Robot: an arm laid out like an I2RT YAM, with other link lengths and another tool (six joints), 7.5 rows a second.
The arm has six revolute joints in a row. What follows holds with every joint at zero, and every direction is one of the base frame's.
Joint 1 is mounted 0.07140 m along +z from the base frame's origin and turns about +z.
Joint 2 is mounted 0.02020 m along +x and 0.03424 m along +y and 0.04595 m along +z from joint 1 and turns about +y.
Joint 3 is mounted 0.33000 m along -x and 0.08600 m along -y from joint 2 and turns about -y.
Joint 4 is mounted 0.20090 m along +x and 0.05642 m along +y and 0.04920 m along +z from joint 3 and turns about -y.
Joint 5 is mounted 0.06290 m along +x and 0.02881 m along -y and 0.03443 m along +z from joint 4 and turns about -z.
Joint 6 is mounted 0.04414 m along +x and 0.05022 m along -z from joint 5 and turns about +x.
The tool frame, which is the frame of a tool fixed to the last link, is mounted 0.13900 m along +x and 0.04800 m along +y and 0.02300 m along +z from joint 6; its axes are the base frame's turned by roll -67.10, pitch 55.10 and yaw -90.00 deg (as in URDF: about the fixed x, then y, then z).
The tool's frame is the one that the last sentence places.
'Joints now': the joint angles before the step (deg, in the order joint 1, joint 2, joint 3, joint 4, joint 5, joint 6). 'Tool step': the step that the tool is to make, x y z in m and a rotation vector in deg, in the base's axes. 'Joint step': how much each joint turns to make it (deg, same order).
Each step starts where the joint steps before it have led.
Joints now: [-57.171 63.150 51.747 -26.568 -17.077 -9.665]
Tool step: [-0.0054 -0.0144 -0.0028 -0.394 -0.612 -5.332]
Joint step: [0.125 -0.471 -1.811 2.951 4.169 3.660]
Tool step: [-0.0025 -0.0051 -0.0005 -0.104 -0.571 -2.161]
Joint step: [0.031 -0.322 -0.836 1.263 1.526 1.667]
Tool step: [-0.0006 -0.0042 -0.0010 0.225 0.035 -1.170]
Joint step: [0.067 0.354 -0.059 0.359 0.951 0.811]
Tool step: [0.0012 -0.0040 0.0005 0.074 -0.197 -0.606]
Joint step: [0.059 0.572 0.153 0.565 0.421 0.563]
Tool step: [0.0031 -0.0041 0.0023 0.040 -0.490 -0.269]
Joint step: [0.205 0.783 0.456 0.672 0.137 0.636]
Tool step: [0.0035 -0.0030 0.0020 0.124 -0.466 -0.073]
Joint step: [0.365 0.722 0.436 0.548 0.096 0.635]
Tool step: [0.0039 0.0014 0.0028 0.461 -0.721 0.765]
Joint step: [0.341 0.348 0.522 -0.073 -0.837 0.467]
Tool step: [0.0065 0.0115 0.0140 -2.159 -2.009 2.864]
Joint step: [1.639 -1.626 0.429 0.799 -1.252 -0.334]
